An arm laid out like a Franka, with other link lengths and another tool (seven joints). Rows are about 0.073 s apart.
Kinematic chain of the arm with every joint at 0, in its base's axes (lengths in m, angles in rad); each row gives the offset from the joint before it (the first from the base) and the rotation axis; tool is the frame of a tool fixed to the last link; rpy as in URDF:
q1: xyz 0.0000 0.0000 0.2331 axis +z
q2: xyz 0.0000 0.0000 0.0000 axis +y
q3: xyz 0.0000 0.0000 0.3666 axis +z
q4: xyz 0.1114 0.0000 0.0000 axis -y
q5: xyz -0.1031 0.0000 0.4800 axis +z
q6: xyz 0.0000 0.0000 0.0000 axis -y
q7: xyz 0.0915 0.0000 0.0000 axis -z
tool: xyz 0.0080 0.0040 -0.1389 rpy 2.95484 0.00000 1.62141
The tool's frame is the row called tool.
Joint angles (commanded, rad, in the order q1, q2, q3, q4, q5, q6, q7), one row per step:
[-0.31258 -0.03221 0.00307 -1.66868 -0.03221 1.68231 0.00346]
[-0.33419 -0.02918 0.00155 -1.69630 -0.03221 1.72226 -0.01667]
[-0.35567 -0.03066 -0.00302 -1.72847 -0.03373 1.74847 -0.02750]
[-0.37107 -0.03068 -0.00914 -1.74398 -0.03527 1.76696 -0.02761]
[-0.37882 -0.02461 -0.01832 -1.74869 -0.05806 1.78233 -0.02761]
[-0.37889 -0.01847 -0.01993 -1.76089 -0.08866 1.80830 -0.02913]
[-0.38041 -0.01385 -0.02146 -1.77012 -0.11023 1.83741 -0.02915]
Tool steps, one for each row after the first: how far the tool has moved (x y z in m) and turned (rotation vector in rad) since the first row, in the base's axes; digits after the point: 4 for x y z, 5 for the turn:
[-0.0009 -0.0163 -0.0142 -0.00354 -0.00792 -0.00175]
[-0.0068 -0.0335 -0.0296 -0.00370 -0.00271 -0.01595]
[-0.0113 -0.0479 -0.0368 -0.00596 -0.00502 -0.03652]
[-0.0139 -0.0625 -0.0422 -0.02840 -0.00118 -0.04932]
[-0.0121 -0.0679 -0.0509 -0.05911 0.00274 -0.04257]
[-0.0101 -0.0732 -0.0564 -0.08402 -0.00372 -0.03915]

